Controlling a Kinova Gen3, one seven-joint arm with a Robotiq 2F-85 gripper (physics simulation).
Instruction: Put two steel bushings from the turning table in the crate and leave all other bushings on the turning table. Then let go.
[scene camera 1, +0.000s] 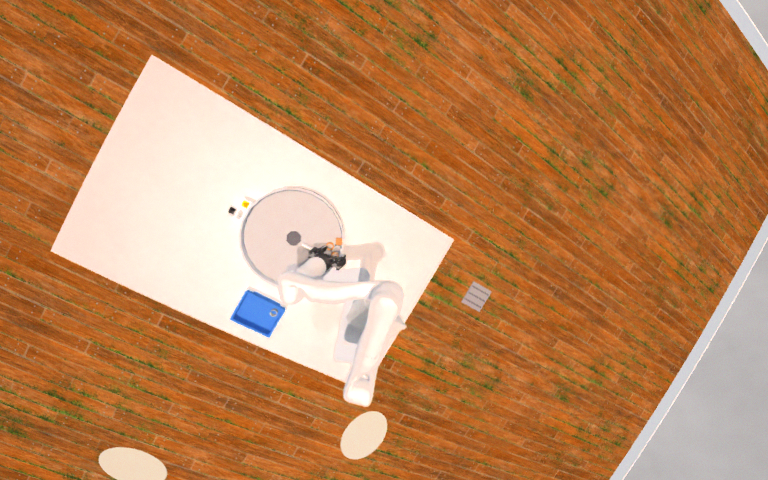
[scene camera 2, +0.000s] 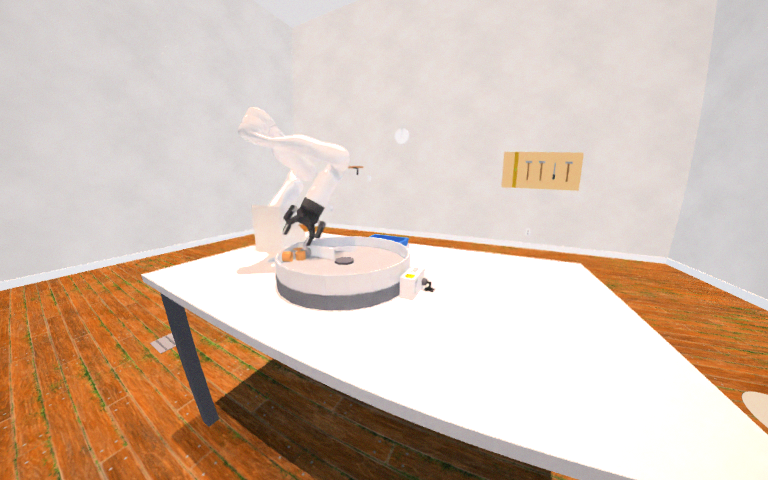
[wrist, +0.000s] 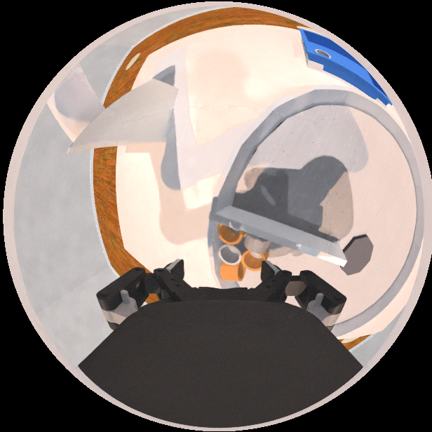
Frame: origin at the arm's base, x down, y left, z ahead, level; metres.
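Where they show: gripper, between the fingertips: (scene camera 1: 335, 251) (scene camera 2: 294, 240); arm's base, origin of its link: (scene camera 2: 275, 214).
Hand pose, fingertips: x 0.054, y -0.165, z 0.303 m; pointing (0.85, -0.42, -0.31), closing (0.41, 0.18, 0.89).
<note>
Things, the pixels of their top centre, and the offset from my fingertips. "*": a spot on its surface instead.
- steel bushing, centre of its top: (scene camera 1: 273, 313) dx +0.085, dy +0.393, dz +0.081 m
- blue crate, centre of its top: (scene camera 2: 385, 238) (scene camera 1: 257, 314) dx +0.065, dy +0.422, dz +0.138 m
- white control box, centre of its top: (scene camera 2: 413, 272) (scene camera 1: 241, 210) dx +0.057, dy +0.054, dz +0.407 m
- black knob, a spot on its surface: (scene camera 2: 428, 286) (scene camera 1: 232, 211) * dx +0.105, dy +0.084, dz +0.447 m
- dark hub, centre of its top: (scene camera 2: 344, 259) (scene camera 1: 293, 238) dx +0.054, dy +0.048, dz +0.173 m
The turning table (scene camera 1: 271, 215) (scene camera 2: 339, 280) (wrist: 390, 150) holds a cluster of bushings against its rim, beside a straight bar (wrist: 285, 232). One steel bushing (wrist: 230, 263) stands upright with its hole up; another steel bushing (wrist: 257, 244) is close to the bar. Around them are three orange bushings: one (wrist: 230, 241) by the bar, one (wrist: 254, 268) upright, and one (wrist: 231, 272) on its side. One steel bushing (scene camera 1: 270, 313) (wrist: 329, 55) is in the blue crate (scene camera 1: 252, 311) (scene camera 2: 390, 240) (wrist: 345, 62). My gripper (scene camera 1: 328, 255) (scene camera 2: 303, 232) (wrist: 222, 269) is open and empty, above the cluster.
The table's raised rim and the bar stand close to the cluster. A white control box (scene camera 2: 411, 283) with a yellow label and a black knob (scene camera 1: 232, 210) (scene camera 2: 428, 286) sits outside the rim. A dark hub (scene camera 1: 293, 238) (scene camera 2: 343, 260) (wrist: 358, 255) is at the turning table's centre.
</note>
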